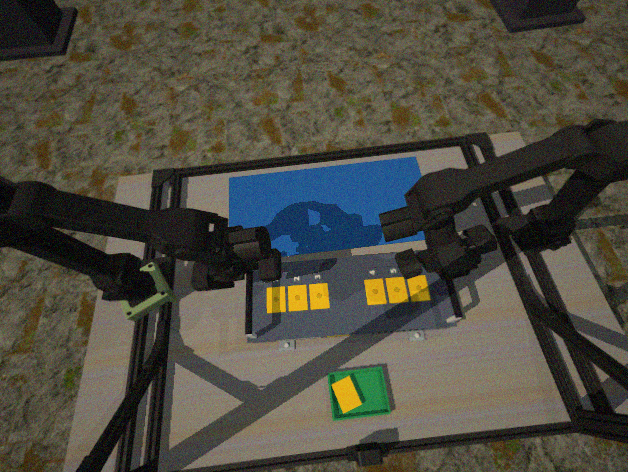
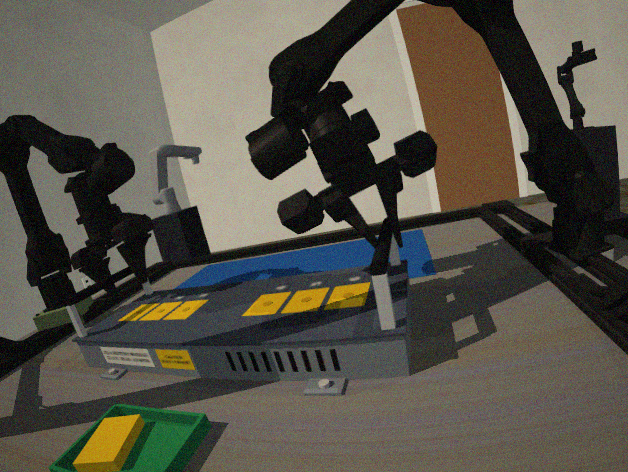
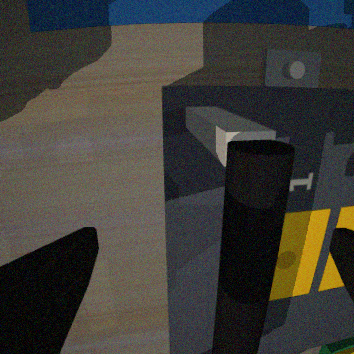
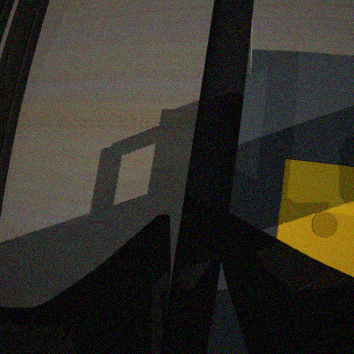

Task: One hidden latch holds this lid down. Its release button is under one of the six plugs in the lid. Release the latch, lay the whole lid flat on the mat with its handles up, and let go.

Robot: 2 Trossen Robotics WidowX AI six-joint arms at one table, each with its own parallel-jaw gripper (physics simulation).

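Places are measured from the left arm's base along level axes (x left, y back, z up), in centimetres.
Where they show: left gripper, fingertip midpoint: [image 1: 252, 282] [image 2: 129, 289] [image 3: 215, 239]; right gripper, fingertip midpoint: [image 2: 392, 251] [image 4: 193, 225]; left arm's base at its link origin: [image 1: 140, 289] [image 2: 62, 304]; right arm's base at its link origin: [image 1: 529, 242] [image 2: 579, 248].
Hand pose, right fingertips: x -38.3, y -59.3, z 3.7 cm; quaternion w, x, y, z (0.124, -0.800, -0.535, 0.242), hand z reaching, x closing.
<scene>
Each offset is from my right fingertips to the top centre of the thing. "spot": to the spot under its first point. Level surfaces: height alone.
The grey lid [image 1: 350, 320] [image 2: 232, 320] [image 3: 197, 228] [image 4: 281, 88] lies nearly flat on its box @[spot: dx -6.6, dy +7.7, dz -6.5 cm] [image 2: 359, 358], in front of the blue mat @[dz -8.8 cm] [image 1: 321, 187] [image 2: 303, 259] [image 3: 158, 10]. Three yellow plugs @[dx +15.8, dy +29.6, dz -4.0 cm] [image 1: 297, 298] [image 2: 162, 310] sit left in the lid and three more plugs @[dx +4.5, dy +9.6, dz -4.0 cm] [image 1: 396, 290] [image 2: 305, 300] sit right. My right gripper [image 1: 454, 306] [image 2: 384, 255] [image 4: 193, 225] is shut on the lid's right handle @[spot: dx -7.5, dy +4.9, dz -1.2 cm] [image 2: 382, 300]. My left gripper [image 1: 251, 281] [image 2: 125, 286] [image 3: 215, 239] is open over the lid's left end, close to the left handle @[spot: dx +28.1, dy +34.8, dz +0.8 cm] [image 3: 225, 130] and apart from it.
A green tray @[dx -7.8, dy +29.6, dz -7.3 cm] [image 1: 378, 379] [image 2: 172, 431] with a loose yellow plug @[dx -6.6, dy +31.8, dz -7.3 cm] [image 1: 346, 394] [image 2: 111, 440] stands in front of the box. A black frame [image 1: 312, 156] runs round the table. Small mounting tabs [image 1: 290, 346] [image 2: 323, 385] stick out at the box's front.
</scene>
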